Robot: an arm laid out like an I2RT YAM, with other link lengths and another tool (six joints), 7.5 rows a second.
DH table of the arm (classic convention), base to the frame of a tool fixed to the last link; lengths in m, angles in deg. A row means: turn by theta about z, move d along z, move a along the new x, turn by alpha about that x. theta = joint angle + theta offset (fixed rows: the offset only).
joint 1: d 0.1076, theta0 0, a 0.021, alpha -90
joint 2: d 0, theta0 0, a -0.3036, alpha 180
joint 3: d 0, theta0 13.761, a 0.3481, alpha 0
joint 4: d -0.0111, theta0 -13.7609, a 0.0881, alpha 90
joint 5: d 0.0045, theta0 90, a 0, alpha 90
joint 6: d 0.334, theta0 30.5, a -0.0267, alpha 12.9
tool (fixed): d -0.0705, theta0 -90, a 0, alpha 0
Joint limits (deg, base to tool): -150..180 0..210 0..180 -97..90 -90..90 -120..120
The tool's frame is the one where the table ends.
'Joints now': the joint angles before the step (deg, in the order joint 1, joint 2, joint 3, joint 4, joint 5, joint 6). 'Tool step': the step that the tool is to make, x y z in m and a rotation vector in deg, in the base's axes. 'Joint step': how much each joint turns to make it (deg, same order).
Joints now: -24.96, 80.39, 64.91, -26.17, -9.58, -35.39
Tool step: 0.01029, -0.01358, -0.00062, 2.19, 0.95, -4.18
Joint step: 0.00, 3.31, 3.65, -1.52, 2.03, 4.03
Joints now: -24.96, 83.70, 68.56, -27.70, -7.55, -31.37
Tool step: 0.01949, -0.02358, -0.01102, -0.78, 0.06, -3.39
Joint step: 0.00, 4.46, 2.26, 2.66, 2.99, 1.76
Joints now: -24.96, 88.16, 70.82, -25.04, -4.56, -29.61
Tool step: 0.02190, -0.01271, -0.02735, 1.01, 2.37, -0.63
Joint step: 0.00, 7.08, 4.54, 0.00, 0.51, 0.37
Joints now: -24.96, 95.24, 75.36, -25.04, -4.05, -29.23
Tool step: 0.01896, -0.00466, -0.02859, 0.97, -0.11, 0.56
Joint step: -0.13, 4.68, 0.55, 3.84, -1.14, 0.16
